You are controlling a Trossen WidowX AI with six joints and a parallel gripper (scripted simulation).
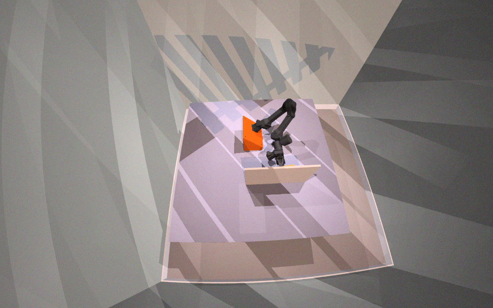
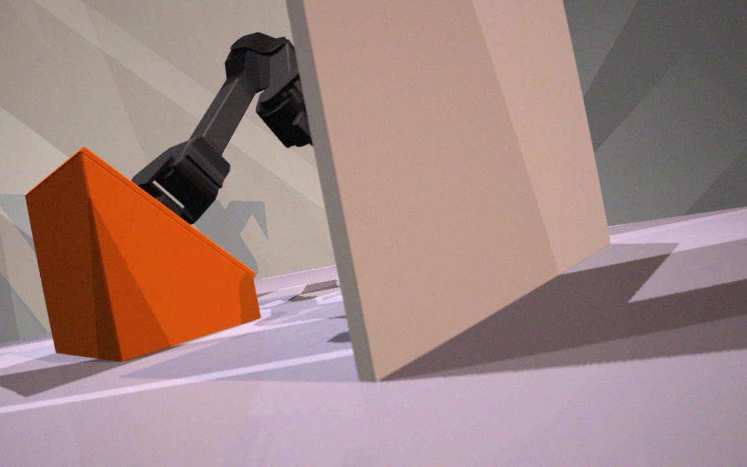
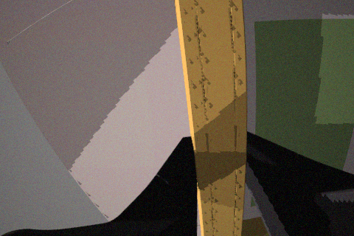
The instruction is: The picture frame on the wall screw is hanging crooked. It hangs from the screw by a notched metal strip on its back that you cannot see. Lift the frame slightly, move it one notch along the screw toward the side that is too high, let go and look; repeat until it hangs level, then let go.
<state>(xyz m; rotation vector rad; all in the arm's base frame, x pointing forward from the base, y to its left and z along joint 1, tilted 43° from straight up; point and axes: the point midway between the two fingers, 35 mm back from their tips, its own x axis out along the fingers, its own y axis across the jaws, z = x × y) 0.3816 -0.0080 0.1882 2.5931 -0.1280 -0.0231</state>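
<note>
Right now my gripper tip is 20 mm to the right of the picture frame and 50 mm above it. The rest, counted from my gripper tip: pale wall board 10 mm ahead, 10 mm to the right, 70 mm below.
</note>
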